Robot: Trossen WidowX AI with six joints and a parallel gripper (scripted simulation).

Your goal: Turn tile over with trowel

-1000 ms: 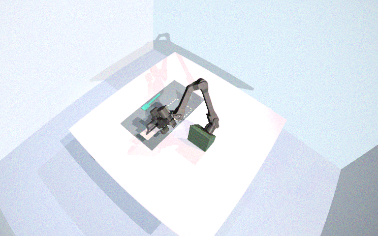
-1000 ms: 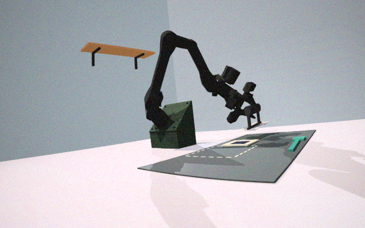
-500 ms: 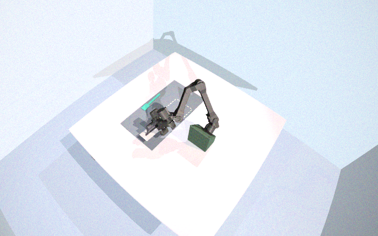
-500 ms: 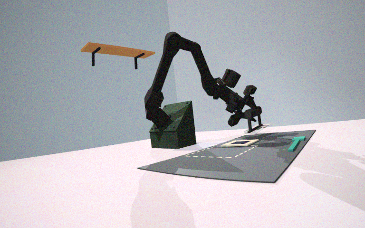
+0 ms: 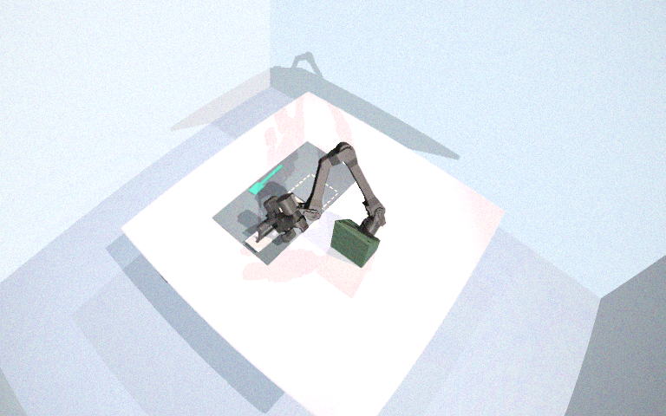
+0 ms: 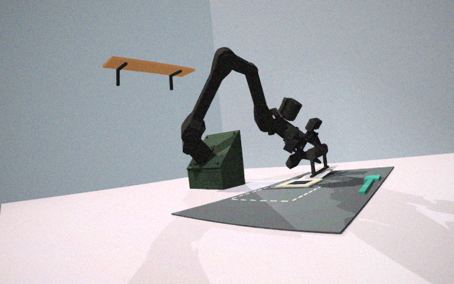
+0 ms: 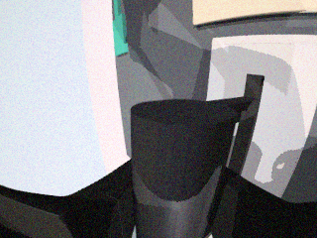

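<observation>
Right now my gripper tip is 140 mm to the left of the white tile, 50 mm above it and 40 mm past it. From my gripper tip the other things lie so: grey mat: 190 mm to the right, 80 mm below, 30 mm ahead; teal t-shaped tool: 180 mm to the right, 170 mm ahead, 50 mm below.
</observation>
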